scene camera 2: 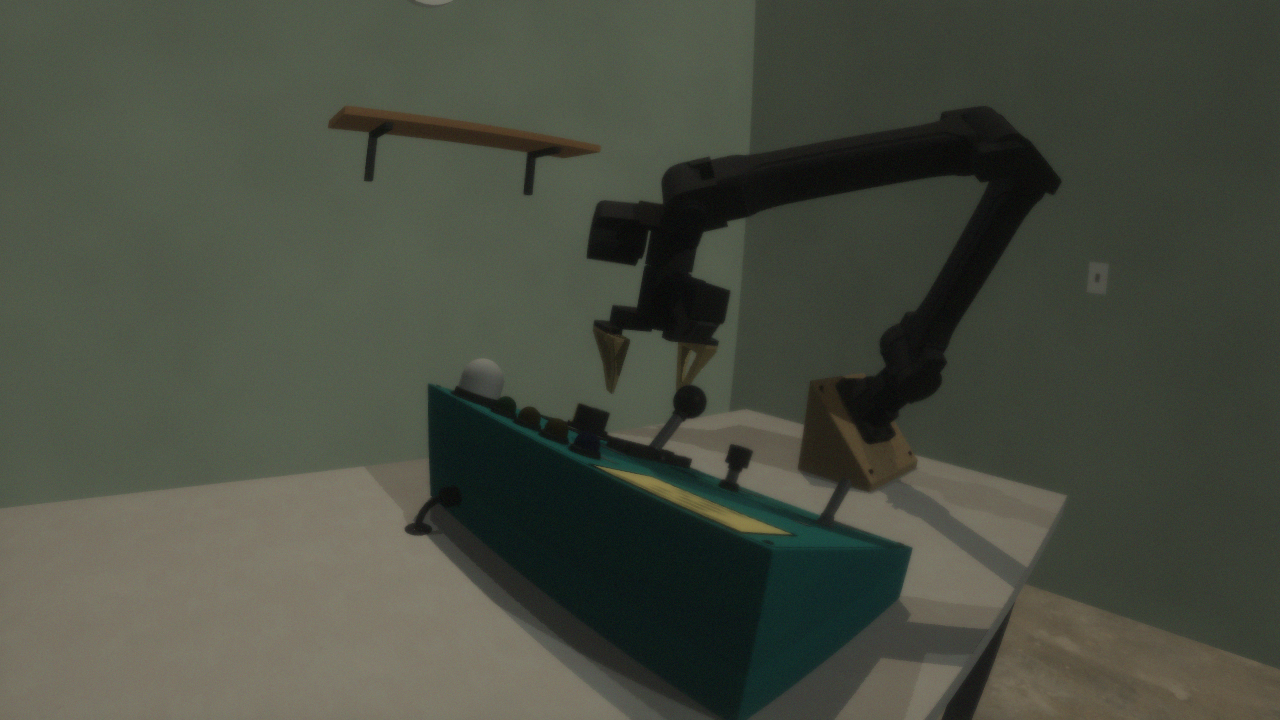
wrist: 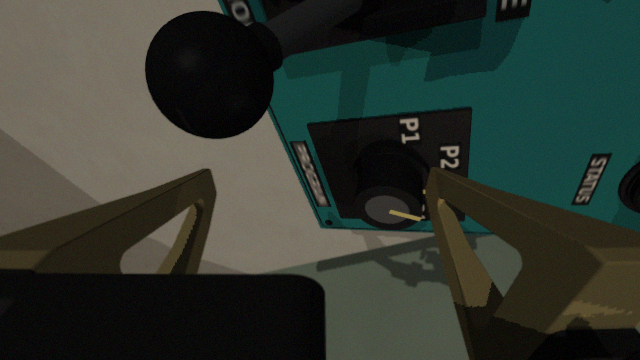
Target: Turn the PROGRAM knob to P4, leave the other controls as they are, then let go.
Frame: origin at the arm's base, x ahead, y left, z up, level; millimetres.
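Seen in the pictures: gripper, fingertip midpoint: [scene camera 2: 645, 393] [wrist: 320, 180]; arm's base, link origin: [scene camera 2: 863, 412].
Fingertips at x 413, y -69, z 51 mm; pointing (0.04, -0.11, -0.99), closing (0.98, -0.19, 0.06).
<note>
Pixels of each thing's top centre, then the offset from my fingertips to it. "*": a spot on its surface instead.
- black PROGRAM knob, top centre: [wrist: 388, 215] dx +33, dy -63, dz -26 mm
- black ball-topped lever, top centre: [wrist: 198, 107] [scene camera 2: 691, 385] dx -26, dy +53, dz +19 mm
- white dome, surface spot: [scene camera 2: 482, 379] * dx +202, dy -38, dz +21 mm
- square black control, top centre: [wrist: 396, 216] [scene camera 2: 591, 402] dx +38, dy -63, dz -23 mm
- small toggle, top centre: [scene camera 2: 736, 445] dx +19, dy +177, dz -15 mm
- yellow card, top centre: [scene camera 2: 690, 486] dx +171, dy +274, dz +1 mm
The black PROGRAM knob [wrist: 384, 200] shows between the fingers in the wrist view, closer to the right one. Its yellow pointer line runs right and slightly down, toward a label mostly hidden behind the right fingertip. P1 and P2 are readable on its dark dial plate [wrist: 332, 155]; P3 and P4 cannot be read. My gripper [scene camera 2: 647, 388] [wrist: 320, 180] is open and empty, pointing down above the teal console [scene camera 2: 608, 546] [wrist: 540, 105]. I cannot pick out the PROGRAM knob with certainty in the scene view.
A black ball-topped lever [scene camera 2: 689, 402] [wrist: 210, 75] rises close to the fingers. A white dome [scene camera 2: 482, 379], a square black control [scene camera 2: 589, 420] and a small toggle [scene camera 2: 737, 457] stand on the console. A yellow card [scene camera 2: 693, 503] lies near its front edge. A wooden shelf [scene camera 2: 465, 130] hangs on the wall.
</note>
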